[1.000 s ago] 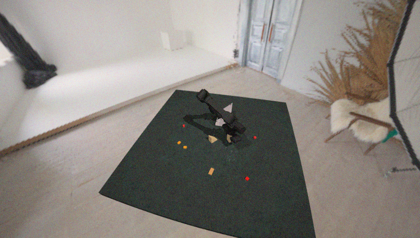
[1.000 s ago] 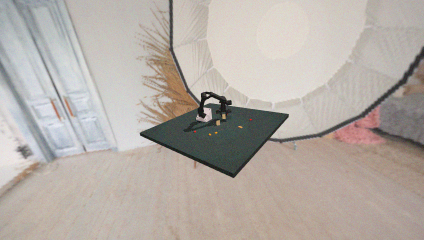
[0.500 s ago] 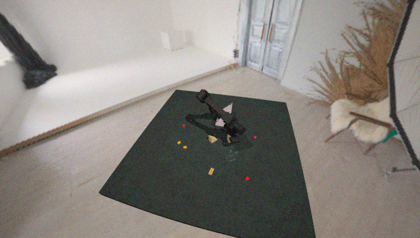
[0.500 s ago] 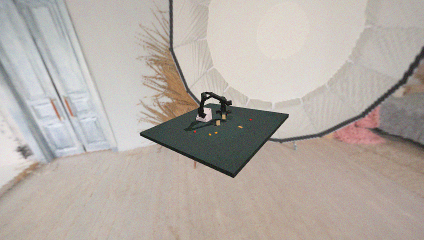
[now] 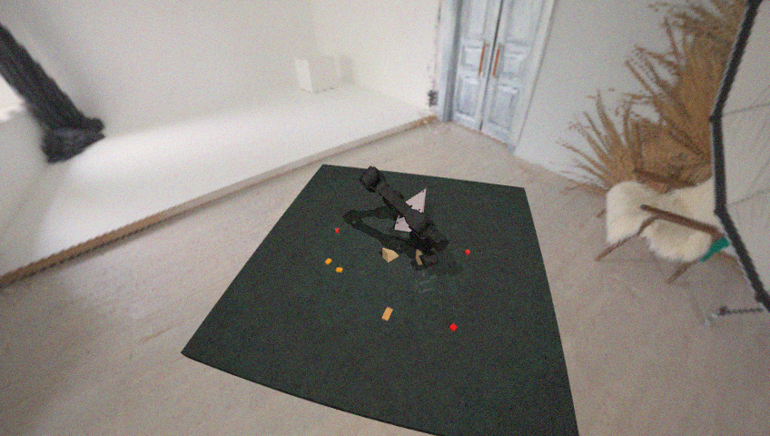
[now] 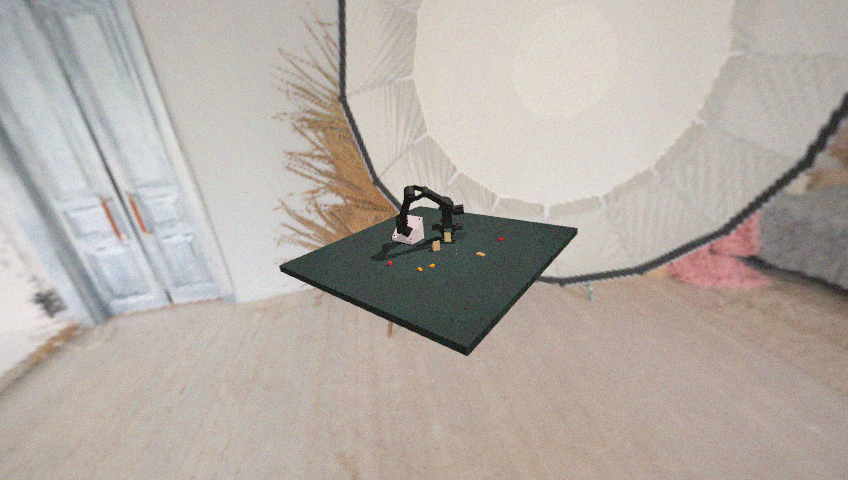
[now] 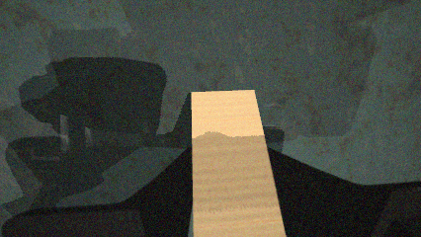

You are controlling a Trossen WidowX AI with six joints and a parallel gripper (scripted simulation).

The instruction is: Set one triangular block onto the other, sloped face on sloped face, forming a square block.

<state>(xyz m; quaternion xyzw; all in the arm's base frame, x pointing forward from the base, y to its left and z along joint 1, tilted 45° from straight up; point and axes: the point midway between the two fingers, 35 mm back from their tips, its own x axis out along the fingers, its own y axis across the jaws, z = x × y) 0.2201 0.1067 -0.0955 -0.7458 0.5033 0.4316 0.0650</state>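
My gripper tip is 10 mm to the left of the triangular block and 10 mm below it. From my gripper tip the other things lie so: small tan piece: 290 mm ahead, 50 mm to the right.
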